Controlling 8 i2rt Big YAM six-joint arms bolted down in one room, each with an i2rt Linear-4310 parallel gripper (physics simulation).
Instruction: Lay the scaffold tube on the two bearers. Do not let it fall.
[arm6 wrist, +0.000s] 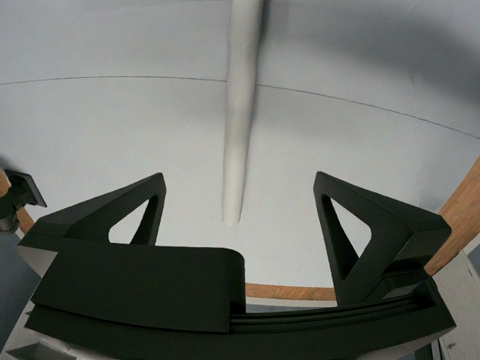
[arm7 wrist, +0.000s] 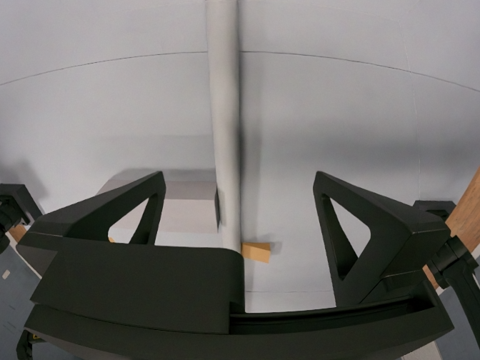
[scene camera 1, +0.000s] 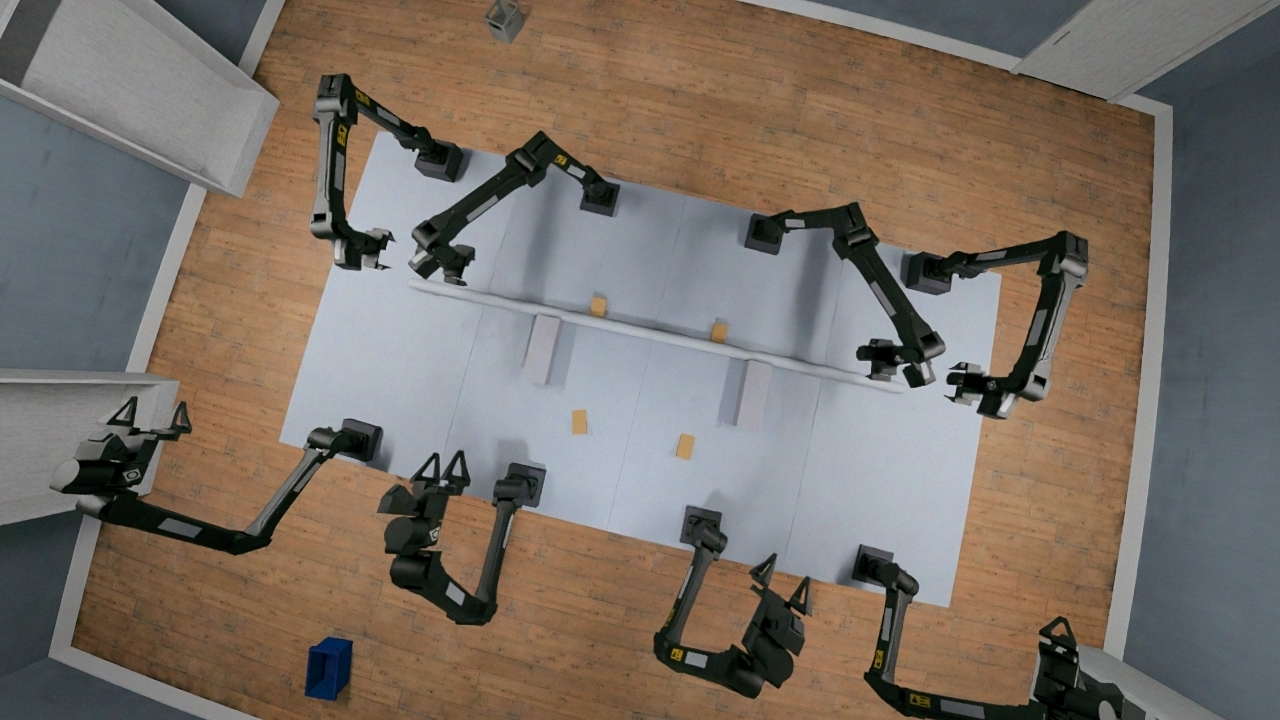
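The scaffold tube (arm6 wrist: 240, 100) (arm7 wrist: 225, 100) (scene camera 1: 644, 333) is long and pale and lies low across the table. In the scene view it runs along the back ends of two pale block bearers (scene camera 1: 539, 351) (scene camera 1: 752, 395); in the arm7 view it passes right beside one bearer (arm7 wrist: 187, 216). Contact with the bearers cannot be told. Arm6's gripper (arm6 wrist: 240, 173) is open around the line of the tube near its end, with nothing between the fingers. Arm7's gripper (arm7 wrist: 240, 172) is open above the tube, fingers apart on either side. In the scene view, two back arms reach over the tube's ends.
Small orange blocks (arm7 wrist: 256, 252) (scene camera 1: 579, 421) (scene camera 1: 684, 445) (scene camera 1: 597, 306) (scene camera 1: 718, 332) lie on the pale table (scene camera 1: 375, 358). Four arms stand along its back edge and four along its front. A blue bin (scene camera 1: 328, 668) and a grey bin (scene camera 1: 504, 21) stand on the floor.
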